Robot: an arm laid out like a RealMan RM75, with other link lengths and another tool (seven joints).
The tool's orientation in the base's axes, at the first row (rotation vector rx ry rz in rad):
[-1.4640 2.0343 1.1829]
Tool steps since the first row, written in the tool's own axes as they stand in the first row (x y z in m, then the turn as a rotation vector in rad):
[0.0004 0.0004 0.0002 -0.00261 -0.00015 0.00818]
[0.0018 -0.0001 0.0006 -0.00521 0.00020 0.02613]
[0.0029 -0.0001 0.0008 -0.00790 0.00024 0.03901]
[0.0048 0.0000 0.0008 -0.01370 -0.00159 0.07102]
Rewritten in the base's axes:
[-0.0006 0.0000 -0.0002 -0.00023 0.00805 -0.00298]
[-0.0007 -0.0006 -0.0017 -0.00258 0.02393 -0.01143]
[-0.0012 -0.0011 -0.0025 -0.00375 0.03580 -0.01700]
[-0.0020 -0.0022 -0.0038 -0.00526 0.06454 -0.03226]

